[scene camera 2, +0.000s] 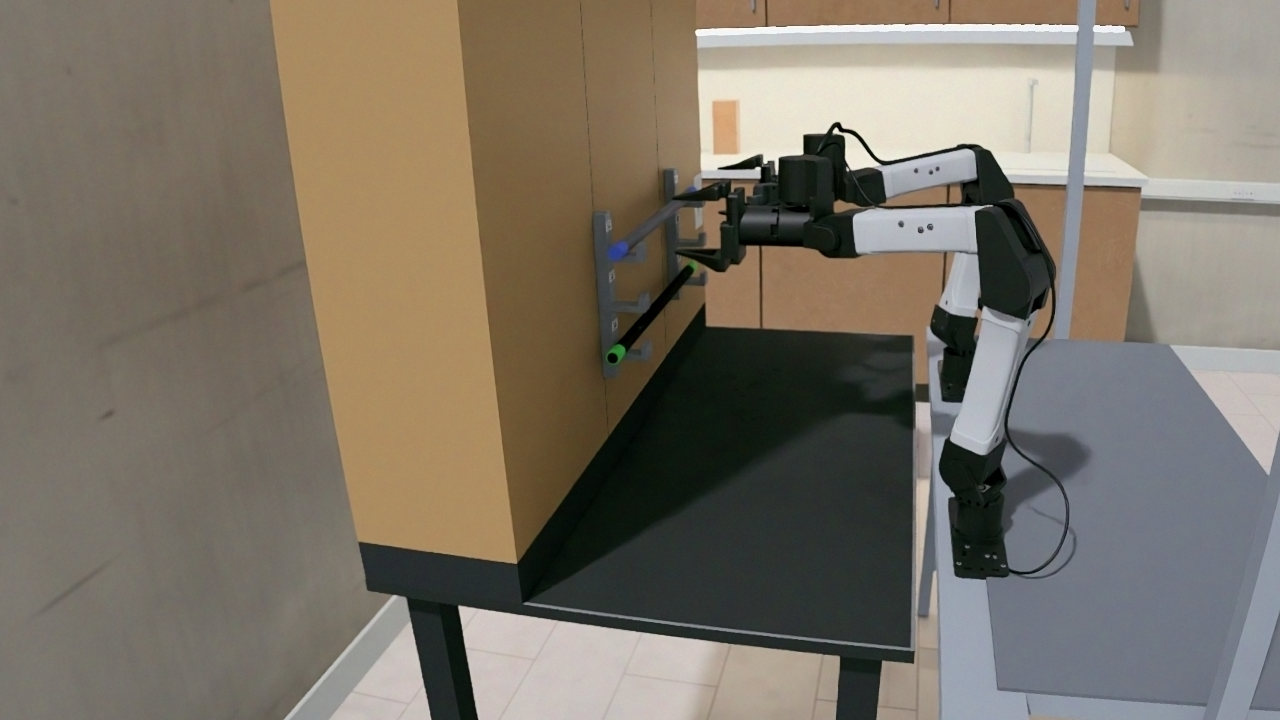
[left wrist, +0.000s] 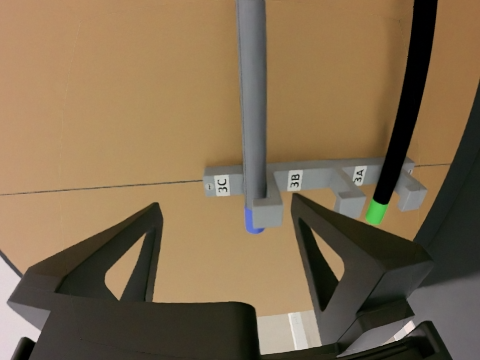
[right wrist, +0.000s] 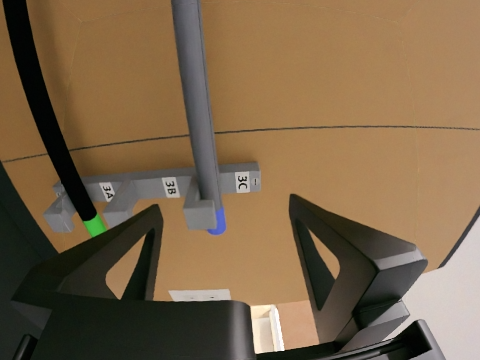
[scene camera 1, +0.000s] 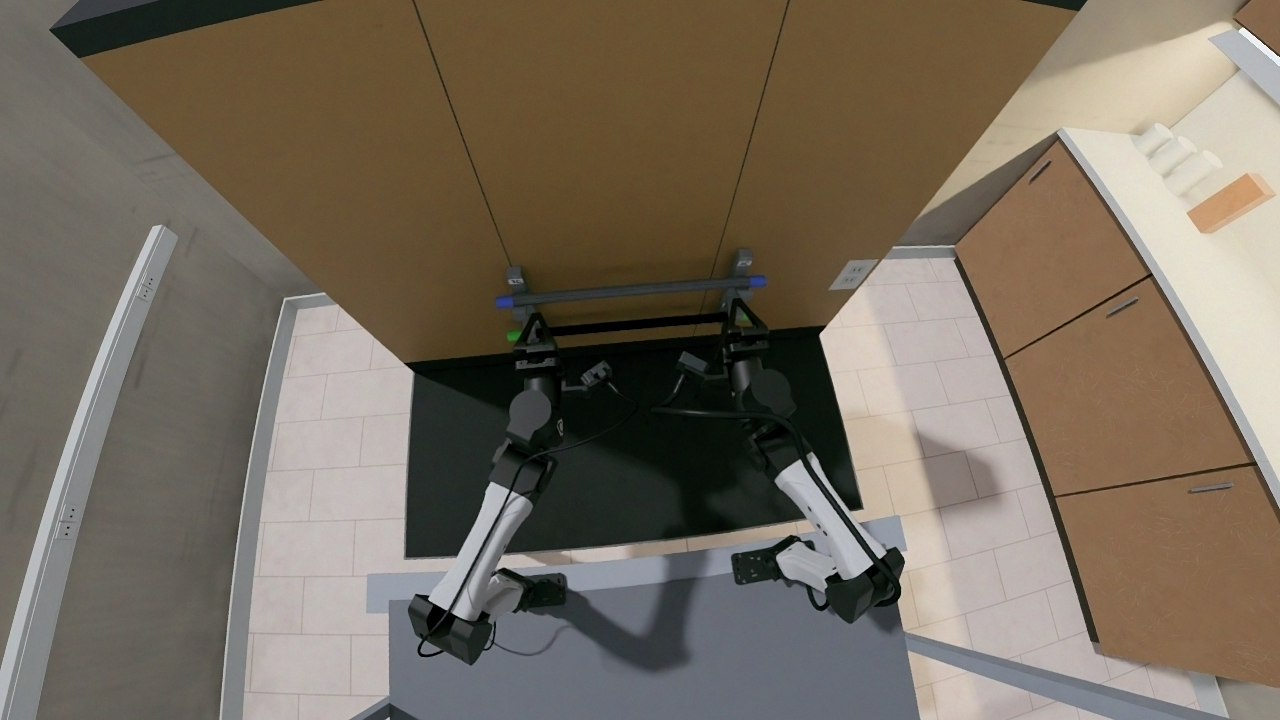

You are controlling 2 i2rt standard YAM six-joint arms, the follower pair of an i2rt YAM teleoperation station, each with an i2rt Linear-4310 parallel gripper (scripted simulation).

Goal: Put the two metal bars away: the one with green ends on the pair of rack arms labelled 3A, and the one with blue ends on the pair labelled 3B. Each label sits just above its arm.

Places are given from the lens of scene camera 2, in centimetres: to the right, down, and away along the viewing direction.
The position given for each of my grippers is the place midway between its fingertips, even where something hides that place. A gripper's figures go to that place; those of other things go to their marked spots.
my left gripper (scene camera 2: 674,224): 5, -20, 130
green-ended black bar (scene camera 2: 617,352): -3, -1, 129
blue-ended grey bar (scene camera 2: 616,252): -3, -15, 125
